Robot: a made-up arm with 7 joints.
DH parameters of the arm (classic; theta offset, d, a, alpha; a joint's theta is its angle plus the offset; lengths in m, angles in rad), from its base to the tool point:
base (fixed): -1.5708 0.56 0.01 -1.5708
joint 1: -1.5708 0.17 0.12 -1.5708
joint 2: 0 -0.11 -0.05 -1.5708
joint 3: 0 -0.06 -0.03 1.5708
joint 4: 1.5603 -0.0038 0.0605 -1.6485
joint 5: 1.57 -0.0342 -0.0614 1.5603
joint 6: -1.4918 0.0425 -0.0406 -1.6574
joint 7: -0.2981 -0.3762 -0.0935 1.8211
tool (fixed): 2.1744 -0.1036 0 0
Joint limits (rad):
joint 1: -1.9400..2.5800
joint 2: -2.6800..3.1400
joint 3: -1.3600..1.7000
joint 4: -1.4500..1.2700
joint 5: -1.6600..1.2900
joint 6: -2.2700..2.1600
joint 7: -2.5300..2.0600
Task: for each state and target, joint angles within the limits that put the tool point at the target. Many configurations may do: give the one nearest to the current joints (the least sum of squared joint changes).
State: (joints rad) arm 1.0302 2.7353 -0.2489 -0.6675 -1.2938 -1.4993 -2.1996
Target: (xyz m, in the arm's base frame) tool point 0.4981 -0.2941 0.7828
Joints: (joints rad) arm 1.1246 2.4132 -0.2938 -0.7281 -1.2329 -1.5531 -2.2552
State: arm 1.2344 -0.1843 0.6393 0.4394 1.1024 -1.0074 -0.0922
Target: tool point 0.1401 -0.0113 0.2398
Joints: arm 1.2099 -0.1699 0.7853 0.6593 1.0683 -0.7874 -0.0980
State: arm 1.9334 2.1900 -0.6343 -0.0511 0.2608 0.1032 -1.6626
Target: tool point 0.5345 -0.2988 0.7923
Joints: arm 0.7484 2.3709 -1.0809 0.0317 0.1942 -0.3103 -1.5256
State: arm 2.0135 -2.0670 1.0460 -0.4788 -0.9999 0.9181 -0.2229
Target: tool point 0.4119 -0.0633 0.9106
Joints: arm 1.9156 -1.3681 1.2529 -0.0905 -0.7457 1.2369 -0.1043
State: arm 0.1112 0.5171 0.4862 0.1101 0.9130 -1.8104 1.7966
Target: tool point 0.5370 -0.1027 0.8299
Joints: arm 0.4698 1.3579 0.9680 0.3399 1.2900 -1.9583 1.4215
